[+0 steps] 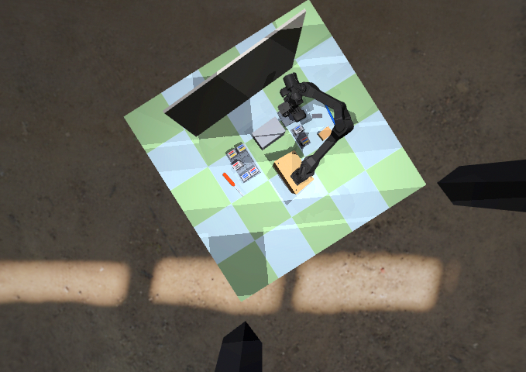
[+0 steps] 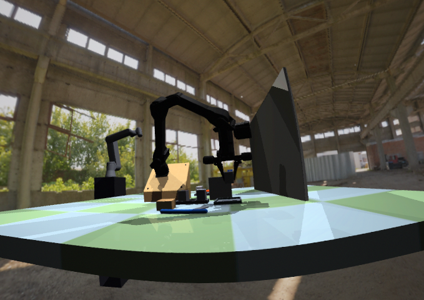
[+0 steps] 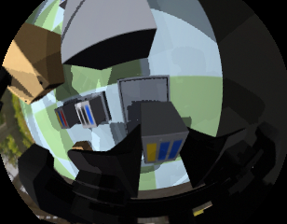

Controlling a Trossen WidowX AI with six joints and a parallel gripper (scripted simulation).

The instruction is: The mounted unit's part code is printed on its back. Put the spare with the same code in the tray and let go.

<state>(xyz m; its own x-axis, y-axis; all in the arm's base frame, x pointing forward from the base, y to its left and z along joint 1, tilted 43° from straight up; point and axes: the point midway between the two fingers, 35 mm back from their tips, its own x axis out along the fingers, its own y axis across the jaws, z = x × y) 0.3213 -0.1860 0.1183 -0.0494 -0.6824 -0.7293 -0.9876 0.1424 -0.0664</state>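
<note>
The dark flat tray is 1 cm behind my gripper tip and 8 cm below it. The rest, counted from my gripper tip: yellow-and-blue striped spare: 3 cm above; brown block: 22 cm behind, 9 cm to the right, 7 cm below; grey mounted unit: 3 cm behind, 19 cm to the left, 3 cm below.
</note>
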